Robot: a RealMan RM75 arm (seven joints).
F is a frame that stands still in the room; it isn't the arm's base.
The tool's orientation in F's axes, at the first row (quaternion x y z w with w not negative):
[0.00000, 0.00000, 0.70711, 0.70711]
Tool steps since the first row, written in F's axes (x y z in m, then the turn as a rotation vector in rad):
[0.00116, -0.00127, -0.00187, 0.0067, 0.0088, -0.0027]
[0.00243, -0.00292, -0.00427, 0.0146, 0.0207, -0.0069]
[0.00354, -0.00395, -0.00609, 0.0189, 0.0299, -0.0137]
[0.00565, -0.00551, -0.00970, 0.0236, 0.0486, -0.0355]
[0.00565, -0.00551, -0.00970, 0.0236, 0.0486, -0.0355]
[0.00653, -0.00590, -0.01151, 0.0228, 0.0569, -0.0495]
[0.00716, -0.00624, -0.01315, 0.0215, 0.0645, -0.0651]
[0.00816, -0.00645, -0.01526, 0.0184, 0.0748, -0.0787]
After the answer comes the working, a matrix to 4 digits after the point.
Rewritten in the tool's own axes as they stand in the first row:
[-0.00127, -0.00116, -0.00187, 0.0088, -0.0067, -0.0027]
[-0.00292, -0.00243, -0.00427, 0.0207, -0.0146, -0.0069]
[-0.00395, -0.00354, -0.00609, 0.0299, -0.0189, -0.0137]
[-0.00551, -0.00565, -0.00970, 0.0486, -0.0236, -0.0355]
[-0.00551, -0.00565, -0.00970, 0.0486, -0.0236, -0.0355]
[-0.00590, -0.00653, -0.01151, 0.0569, -0.0228, -0.0495]
[-0.00624, -0.00716, -0.01315, 0.0645, -0.0215, -0.0651]
[-0.00645, -0.00816, -0.01526, 0.0748, -0.0184, -0.0787]

The tool's axes in the first row as the columns of a matrix, in F's axes (rounded; the answer above uses it unrounded):
[0.0000, -1.0000, 0.0000]
[1.0000, 0.0000, 0.0000]
[0.0000, 0.0000, 1.0000]

